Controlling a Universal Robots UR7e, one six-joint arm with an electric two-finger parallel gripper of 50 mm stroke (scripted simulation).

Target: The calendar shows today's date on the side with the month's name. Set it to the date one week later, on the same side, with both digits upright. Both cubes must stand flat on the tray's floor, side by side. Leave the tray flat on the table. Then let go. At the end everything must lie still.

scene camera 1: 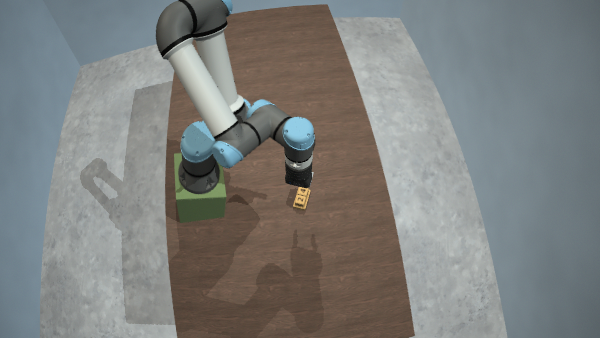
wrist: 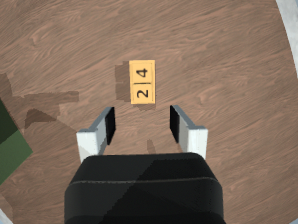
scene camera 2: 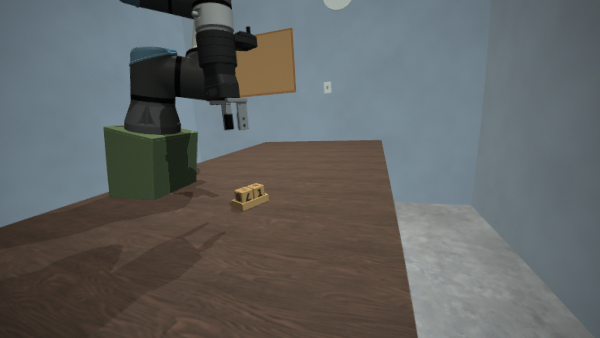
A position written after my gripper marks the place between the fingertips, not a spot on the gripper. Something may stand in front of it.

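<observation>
There is my gripper (scene camera 2: 236,129), and it is visible to me in the wrist view too (wrist: 142,117).
</observation>
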